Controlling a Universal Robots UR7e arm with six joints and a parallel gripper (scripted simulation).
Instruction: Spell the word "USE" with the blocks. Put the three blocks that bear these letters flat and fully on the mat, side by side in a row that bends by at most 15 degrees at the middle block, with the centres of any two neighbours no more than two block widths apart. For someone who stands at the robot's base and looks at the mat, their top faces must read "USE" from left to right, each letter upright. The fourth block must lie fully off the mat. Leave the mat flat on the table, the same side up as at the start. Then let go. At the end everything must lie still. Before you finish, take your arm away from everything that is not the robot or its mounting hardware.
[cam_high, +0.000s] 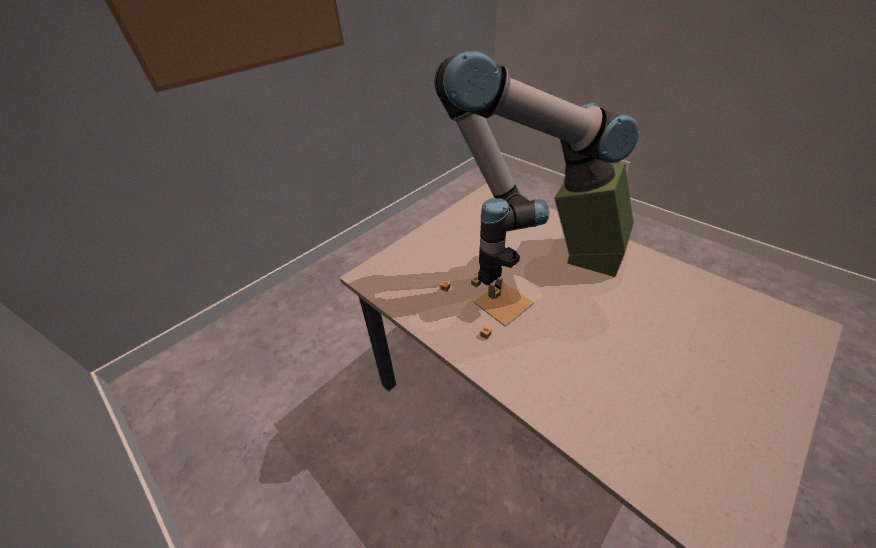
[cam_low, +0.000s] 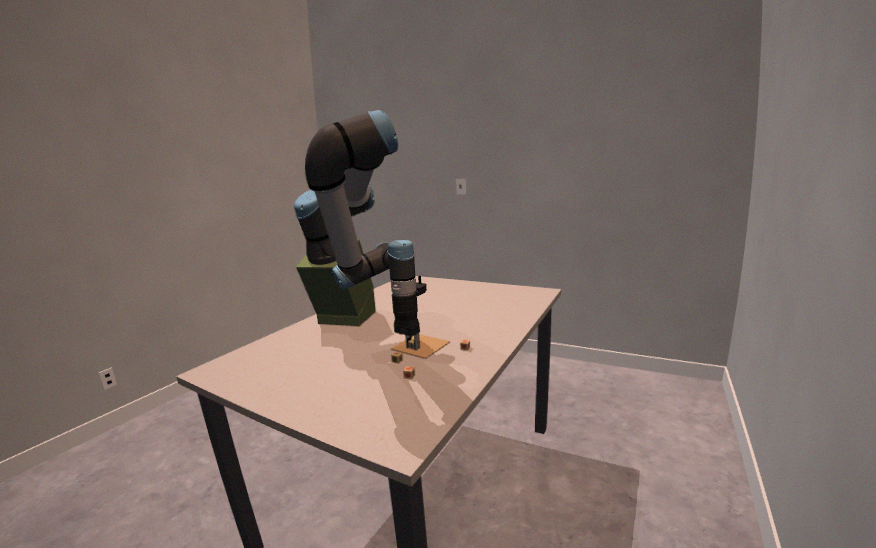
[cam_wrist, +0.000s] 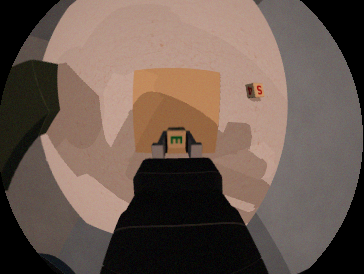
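Right now my hand is 4 cm to the right of the mat and 2 cm above it.
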